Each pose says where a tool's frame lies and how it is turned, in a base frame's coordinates. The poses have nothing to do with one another.
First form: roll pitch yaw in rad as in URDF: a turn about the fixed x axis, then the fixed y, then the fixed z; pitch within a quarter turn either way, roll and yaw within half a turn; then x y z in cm.
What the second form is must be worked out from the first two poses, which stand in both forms.
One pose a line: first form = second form
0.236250 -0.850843 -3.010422 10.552 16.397 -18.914 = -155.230 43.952 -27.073 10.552 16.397 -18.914
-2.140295 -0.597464 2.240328 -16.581 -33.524 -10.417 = -165.911 -58.061 147.425 -16.581 -33.524 -10.417
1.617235 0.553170 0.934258 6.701 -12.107 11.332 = -34.630 52.073 93.684 6.701 -12.107 11.332
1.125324 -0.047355 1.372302 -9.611 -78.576 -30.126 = 65.431 61.723 24.698 -9.611 -78.576 -30.126
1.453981 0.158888 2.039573 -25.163 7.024 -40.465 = 158.584 61.367 -76.104 -25.163 7.024 -40.465
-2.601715 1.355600 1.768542 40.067 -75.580 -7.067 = -92.556 -19.839 101.229 40.067 -75.580 -7.067
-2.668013 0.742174 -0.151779 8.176 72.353 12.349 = 31.088 -31.711 -140.443 8.176 72.353 12.349
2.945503 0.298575 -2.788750 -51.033 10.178 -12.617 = 156.352 11.737 -163.228 -51.033 10.178 -12.617
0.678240 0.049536 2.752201 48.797 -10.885 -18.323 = 160.658 11.684 -37.422 48.797 -10.885 -18.323
